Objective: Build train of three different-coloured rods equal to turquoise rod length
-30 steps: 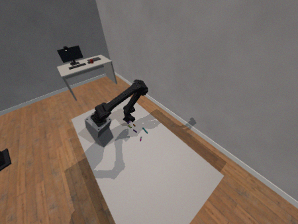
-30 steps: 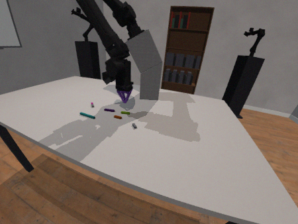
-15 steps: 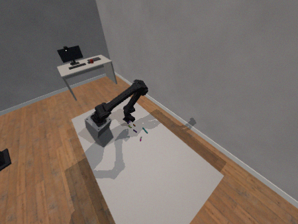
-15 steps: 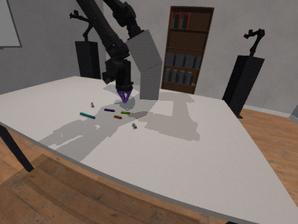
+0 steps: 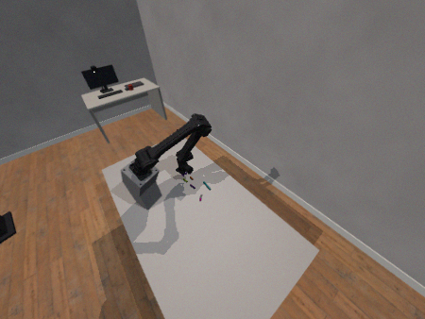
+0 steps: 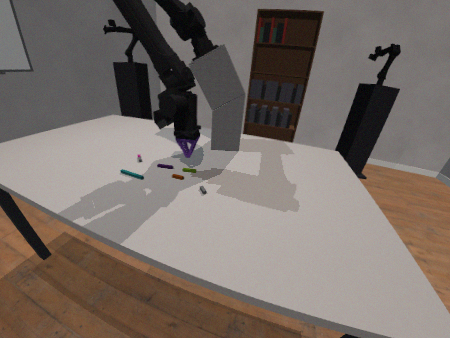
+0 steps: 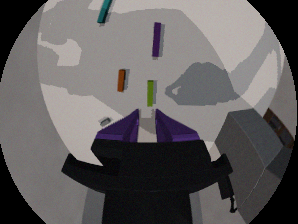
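My hand is 7 cm above the lime rod. From my hand the other things lie so: purple rod (10 cm to the right, 7 cm below, 1 cm behind); then turquoise rod (19 cm to the right, 7 cm below, 7 cm ahead); then orange rod (7 cm below, 5 cm ahead, 3 cm to the right).
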